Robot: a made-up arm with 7 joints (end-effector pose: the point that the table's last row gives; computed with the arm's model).
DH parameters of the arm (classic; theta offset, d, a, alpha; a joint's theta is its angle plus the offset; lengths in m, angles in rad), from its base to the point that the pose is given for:
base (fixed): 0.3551 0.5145 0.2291 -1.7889
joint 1: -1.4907 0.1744 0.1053 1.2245
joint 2: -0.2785 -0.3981 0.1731 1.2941
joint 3: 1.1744 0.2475 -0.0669 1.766
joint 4: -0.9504 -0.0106 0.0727 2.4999
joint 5: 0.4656 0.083 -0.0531 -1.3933
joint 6: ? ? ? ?
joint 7: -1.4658 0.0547 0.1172 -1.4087
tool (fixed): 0.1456 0.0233 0 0
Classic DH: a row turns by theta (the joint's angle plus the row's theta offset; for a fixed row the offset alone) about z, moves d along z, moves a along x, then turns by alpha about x.
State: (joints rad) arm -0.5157 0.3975 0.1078 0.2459 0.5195 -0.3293 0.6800
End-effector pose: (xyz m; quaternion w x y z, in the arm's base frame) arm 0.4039 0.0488 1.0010 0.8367 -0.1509 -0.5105 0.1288
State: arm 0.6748 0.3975 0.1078 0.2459 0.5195 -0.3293 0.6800
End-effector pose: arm 0.7345 0.0697 0.5710 0.9417 -0.2800 0.0495 0.1798
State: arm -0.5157 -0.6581 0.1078 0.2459 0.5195 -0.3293 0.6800
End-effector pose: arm 0.5575 -0.0502 0.7204 0.7772 0.3654 -0.5056 0.0830
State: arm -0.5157 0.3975 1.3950 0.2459 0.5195 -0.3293 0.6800
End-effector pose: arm 0.2611 0.0872 1.0217 0.3474 -0.3124 -0.8771 0.1118
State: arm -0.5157 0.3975 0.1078 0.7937 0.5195 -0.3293 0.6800
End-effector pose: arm 0.4055 0.0687 0.9954 0.8043 -0.0389 -0.4625 0.3710
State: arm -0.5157 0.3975 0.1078 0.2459 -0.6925 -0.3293 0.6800
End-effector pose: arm 0.3670 0.1825 0.9903 0.5455 -0.2016 -0.4931 0.6470
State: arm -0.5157 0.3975 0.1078 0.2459 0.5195 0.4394 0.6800
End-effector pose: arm 0.3852 -0.0623 0.9611 0.7477 0.1955 -0.6309 0.0691
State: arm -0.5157 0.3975 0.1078 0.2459 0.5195 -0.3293 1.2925
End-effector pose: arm 0.3327 0.0581 0.9956 0.6346 -0.1669 -0.7313 0.1859
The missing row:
joint 6: 1.3427 0.0164 0.0559 -1.282
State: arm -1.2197 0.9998 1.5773 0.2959 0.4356 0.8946 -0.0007
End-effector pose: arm -0.1623 0.0741 1.0848 0.2393 -0.2618 -0.7934 0.4947
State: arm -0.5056 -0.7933 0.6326 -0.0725 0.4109 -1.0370 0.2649
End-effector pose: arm 0.6117 -0.0307 0.7541 0.9347 0.0612 -0.3343 -0.1038
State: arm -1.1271 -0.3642 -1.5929 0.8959 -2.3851 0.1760 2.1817
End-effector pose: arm 0.3171 0.0030 0.9071 0.6865 -0.7039 -0.1428 0.1133
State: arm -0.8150 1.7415 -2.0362 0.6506 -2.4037 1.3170 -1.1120
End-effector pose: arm 0.1788 0.5610 0.8979 0.1854 0.2418 0.3799 0.8734
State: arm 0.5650 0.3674 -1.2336 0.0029 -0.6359 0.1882 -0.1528
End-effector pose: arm 0.5542 0.1002 0.4279 0.6499 0.3520 0.6690 0.0787
